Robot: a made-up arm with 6 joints. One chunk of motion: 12 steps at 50 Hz.
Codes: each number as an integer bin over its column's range. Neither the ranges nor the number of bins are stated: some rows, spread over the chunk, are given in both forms.
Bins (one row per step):
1: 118 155 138 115 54 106
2: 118 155 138 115 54 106
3: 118 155 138 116 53 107
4: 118 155 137 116 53 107
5: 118 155 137 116 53 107
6: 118 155 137 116 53 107
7: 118 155 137 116 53 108
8: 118 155 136 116 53 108
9: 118 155 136 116 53 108
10: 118 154 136 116 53 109
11: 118 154 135 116 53 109
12: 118 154 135 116 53 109
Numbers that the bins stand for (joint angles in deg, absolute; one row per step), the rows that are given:
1: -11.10 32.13 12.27 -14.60 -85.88 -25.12
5: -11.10 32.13 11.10 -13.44 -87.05 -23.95
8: -11.10 32.13 9.93 -13.44 -87.05 -22.78
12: -11.10 30.96 8.76 -13.44 -87.05 -21.62
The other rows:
2: -11.10 32.13 12.27 -14.60 -85.88 -25.12
3: -11.10 32.13 12.27 -13.44 -87.05 -23.95
4: -11.10 32.13 11.10 -13.44 -87.05 -23.95
6: -11.10 32.13 11.10 -13.44 -87.05 -23.95
7: -11.10 32.13 11.10 -13.44 -87.05 -22.78
9: -11.10 32.13 9.93 -13.44 -87.05 -22.78
10: -11.10 30.96 9.93 -13.44 -87.05 -21.62
11: -11.10 30.96 8.76 -13.44 -87.05 -21.62

